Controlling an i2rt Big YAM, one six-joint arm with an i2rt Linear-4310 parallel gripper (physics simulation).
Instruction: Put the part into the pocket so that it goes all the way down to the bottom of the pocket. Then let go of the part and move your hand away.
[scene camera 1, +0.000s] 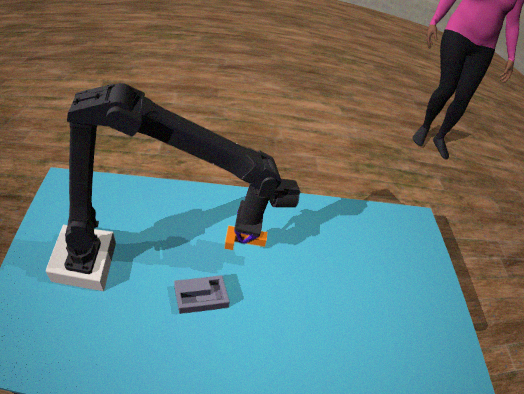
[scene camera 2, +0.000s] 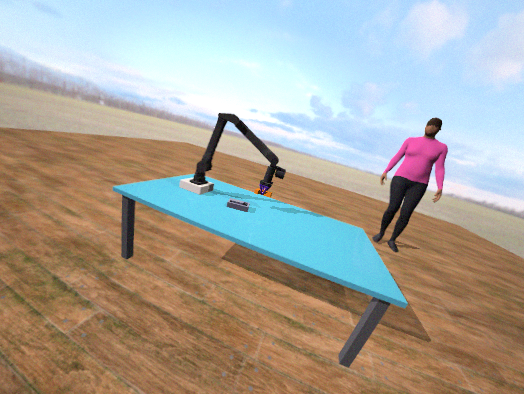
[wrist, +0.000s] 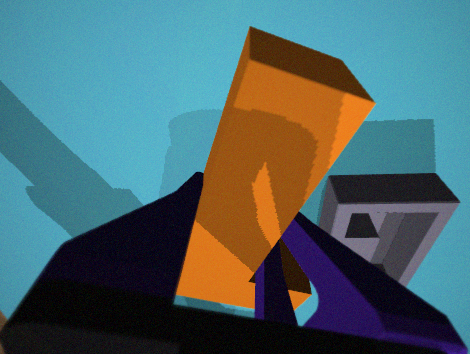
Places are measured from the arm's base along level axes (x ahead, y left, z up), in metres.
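Pixels of known places: gripper, between the fingertips: (scene camera 1: 242, 238) (scene camera 2: 262, 194) (wrist: 232, 192); arm's base, origin of its link: (scene camera 1: 83, 255) (scene camera 2: 198, 182).
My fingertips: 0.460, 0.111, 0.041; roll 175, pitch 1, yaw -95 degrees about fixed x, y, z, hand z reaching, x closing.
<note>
Ahead of a thing's pixels: the offset from my fingertips to its top centre, as dx, dy, dz. Level surfaces: height alone.
The part, an orange L-shaped block {+0.008, -0.016, +0.031} (scene camera 1: 229, 240) (scene camera 2: 267, 194) (wrist: 280, 125), is held above the table behind and to the right of the pocket block in the scene camera 1 view. My gripper (scene camera 1: 245, 239) (scene camera 2: 263, 189) (wrist: 232, 192) is shut on it, with the purple fingers around its long arm. In the wrist view the part's far end sticks out beyond the fingers and a finger hides some of its near end. The grey pocket block {-0.101, -0.153, -0.062} (scene camera 1: 205, 306) (scene camera 2: 237, 206) (wrist: 390, 189) lies on the table with its L-shaped recess facing up, apart from the part.
The blue table {dz -0.098} (scene camera 1: 350, 300) (scene camera 2: 300, 240) carries the arm's white base block (scene camera 1: 76, 281) (scene camera 2: 196, 187) left of the pocket block in the scene camera 1 view. A person in a pink top (scene camera 1: 479, 22) (scene camera 2: 419, 160) stands on the floor beyond the table.
</note>
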